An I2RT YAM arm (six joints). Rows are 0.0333 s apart.
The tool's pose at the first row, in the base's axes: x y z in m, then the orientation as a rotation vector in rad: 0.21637 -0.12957 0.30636 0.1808 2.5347 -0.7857
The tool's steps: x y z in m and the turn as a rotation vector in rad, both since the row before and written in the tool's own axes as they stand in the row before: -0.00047 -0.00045 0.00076 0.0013 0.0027 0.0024; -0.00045 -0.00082 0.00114 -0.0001 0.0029 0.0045; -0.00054 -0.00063 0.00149 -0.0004 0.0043 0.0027; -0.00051 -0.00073 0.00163 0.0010 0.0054 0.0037; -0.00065 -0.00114 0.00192 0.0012 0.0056 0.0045; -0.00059 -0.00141 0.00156 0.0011 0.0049 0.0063; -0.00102 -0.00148 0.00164 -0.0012 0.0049 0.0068; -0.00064 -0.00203 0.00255 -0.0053 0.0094 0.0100; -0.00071 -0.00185 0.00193 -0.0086 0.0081 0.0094; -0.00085 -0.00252 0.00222 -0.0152 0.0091 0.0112
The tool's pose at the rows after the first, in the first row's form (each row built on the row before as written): 0.21697 -0.13036 0.30626 0.1854 2.5361 -0.7867; 0.21761 -0.13167 0.30606 0.1923 2.5376 -0.7851; 0.21851 -0.13303 0.30555 0.1974 2.5410 -0.7840; 0.21941 -0.13455 0.30497 0.2048 2.5446 -0.7844; 0.22042 -0.13658 0.30444 0.2133 2.5481 -0.7847; 0.22115 -0.13863 0.30428 0.2238 2.5504 -0.7842; 0.22225 -0.14080 0.30429 0.2342 2.5533 -0.7805; 0.22319 -0.14393 0.30371 0.2493 2.5607 -0.7706; 0.22398 -0.14657 0.30350 0.2621 2.5681 -0.7565; 0.22478 -0.14994 0.30341 0.2755 2.5778 -0.7331
